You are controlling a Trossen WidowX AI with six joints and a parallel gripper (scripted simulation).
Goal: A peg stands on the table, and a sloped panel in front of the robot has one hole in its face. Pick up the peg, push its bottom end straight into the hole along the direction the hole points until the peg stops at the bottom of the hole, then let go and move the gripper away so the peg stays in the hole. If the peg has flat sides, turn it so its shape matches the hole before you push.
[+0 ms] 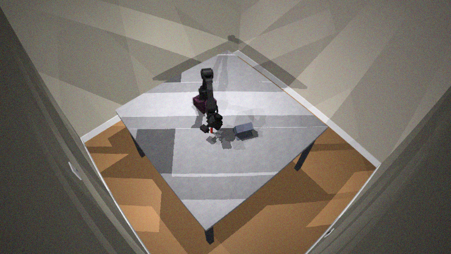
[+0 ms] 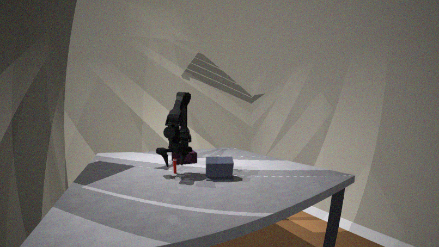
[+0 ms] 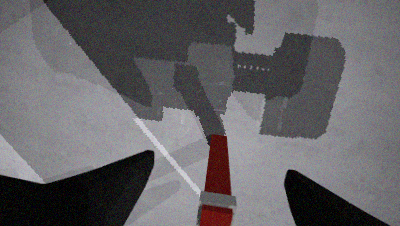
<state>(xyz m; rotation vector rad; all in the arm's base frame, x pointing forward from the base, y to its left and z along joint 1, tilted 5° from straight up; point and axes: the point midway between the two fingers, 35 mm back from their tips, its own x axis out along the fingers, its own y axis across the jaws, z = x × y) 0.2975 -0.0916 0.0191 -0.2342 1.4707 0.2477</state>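
Right now my gripper tip is 20 mm below the red peg. From my gripper tip the other things lie so: grey sloped panel: 120 mm ahead, 210 mm to the left.
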